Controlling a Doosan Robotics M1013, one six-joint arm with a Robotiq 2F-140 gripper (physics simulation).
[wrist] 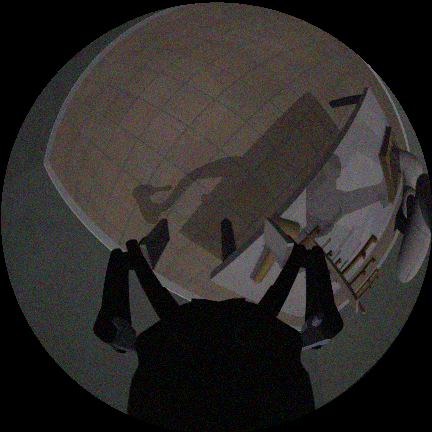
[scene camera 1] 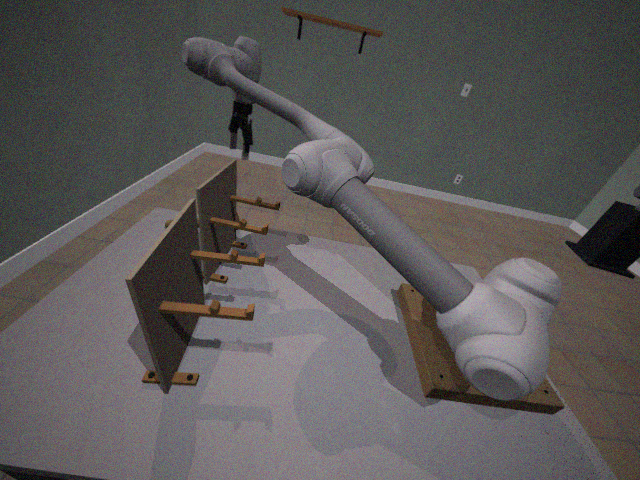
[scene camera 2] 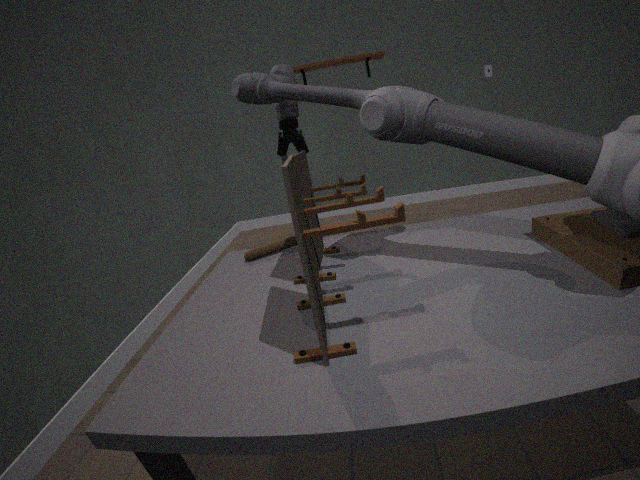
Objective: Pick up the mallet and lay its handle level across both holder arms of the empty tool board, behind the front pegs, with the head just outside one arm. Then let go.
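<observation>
The mallet lies on the table behind the boards. Its wooden handle shows in scene view 2; its head, partly covered by a finger, shows in the wrist view. A handle end peeks out behind the boards in scene view 1. Two upright tool boards stand in line. Each has two wooden holder arms with pegs, such as the near board's arms. No tool shows on either board. My gripper is open and empty, pointing down, high near the far board.
The arm's wooden base block sits on the table, across from the boards. Wooden feet stick out under the near board. A wall shelf hangs behind. A black object stands on the floor at right.
</observation>
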